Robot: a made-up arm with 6 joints. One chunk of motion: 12 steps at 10 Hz.
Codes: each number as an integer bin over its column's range. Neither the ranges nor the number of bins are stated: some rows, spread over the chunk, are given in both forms.
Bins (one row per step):
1: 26 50 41 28 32 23
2: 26 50 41 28 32 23
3: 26 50 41 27 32 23
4: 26 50 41 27 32 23
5: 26 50 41 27 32 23
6: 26 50 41 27 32 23
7: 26 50 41 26 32 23
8: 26 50 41 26 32 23
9: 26 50 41 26 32 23
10: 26 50 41 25 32 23
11: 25 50 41 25 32 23
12: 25 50 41 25 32 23
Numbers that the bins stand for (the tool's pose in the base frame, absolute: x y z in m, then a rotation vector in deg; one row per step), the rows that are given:
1: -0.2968 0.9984 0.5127 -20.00 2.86 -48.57
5: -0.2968 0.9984 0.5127 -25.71 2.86 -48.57
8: -0.2968 0.9984 0.5127 -31.43 2.86 -48.57
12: -0.3508 0.9984 0.5127 -37.14 2.86 -48.57
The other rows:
2: -0.2968 0.9984 0.5127 -20.00 2.86 -48.57
3: -0.2968 0.9984 0.5127 -25.71 2.86 -48.57
4: -0.2968 0.9984 0.5127 -25.71 2.86 -48.57
6: -0.2968 0.9984 0.5127 -25.71 2.86 -48.57
7: -0.2968 0.9984 0.5127 -31.43 2.86 -48.57
9: -0.2968 0.9984 0.5127 -31.43 2.86 -48.57
10: -0.2968 0.9984 0.5127 -37.14 2.86 -48.57
11: -0.3508 0.9984 0.5127 -37.14 2.86 -48.57

